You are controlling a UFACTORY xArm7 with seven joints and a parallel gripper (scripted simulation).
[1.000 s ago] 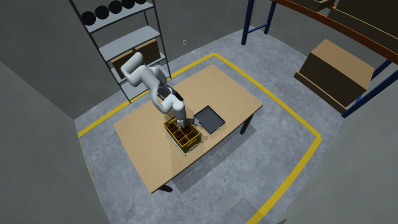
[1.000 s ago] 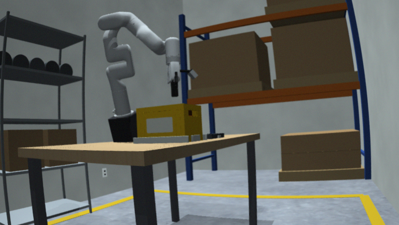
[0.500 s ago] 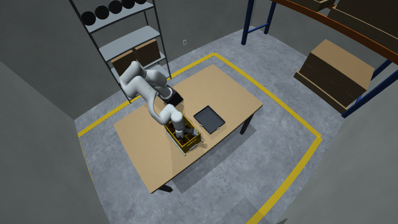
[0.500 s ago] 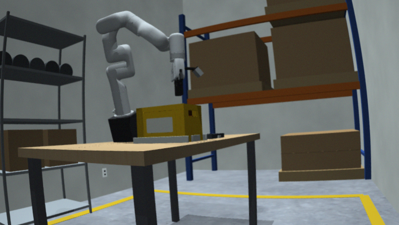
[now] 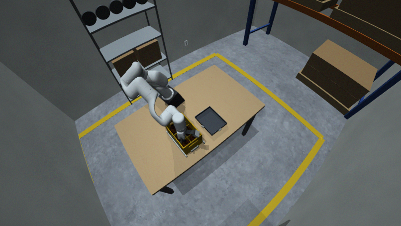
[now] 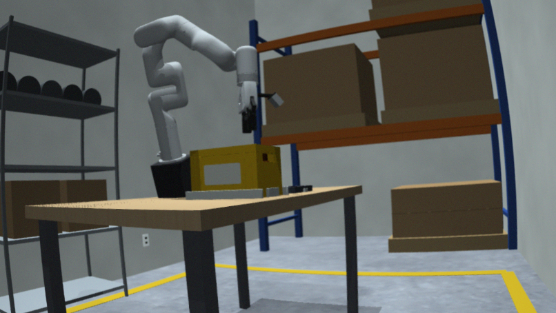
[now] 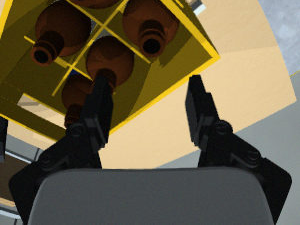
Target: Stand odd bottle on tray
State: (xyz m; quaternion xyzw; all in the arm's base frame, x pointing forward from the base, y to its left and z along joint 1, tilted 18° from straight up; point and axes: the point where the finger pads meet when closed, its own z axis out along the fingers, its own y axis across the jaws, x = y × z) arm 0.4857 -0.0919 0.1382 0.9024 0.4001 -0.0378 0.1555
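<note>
My hand is 150 mm above the bottle and 80 mm to the right of it. Round my hand: tray 330 mm to the left, 230 mm below, 80 mm behind; crate 160 mm below, 90 mm behind, 40 mm to the left.
</note>
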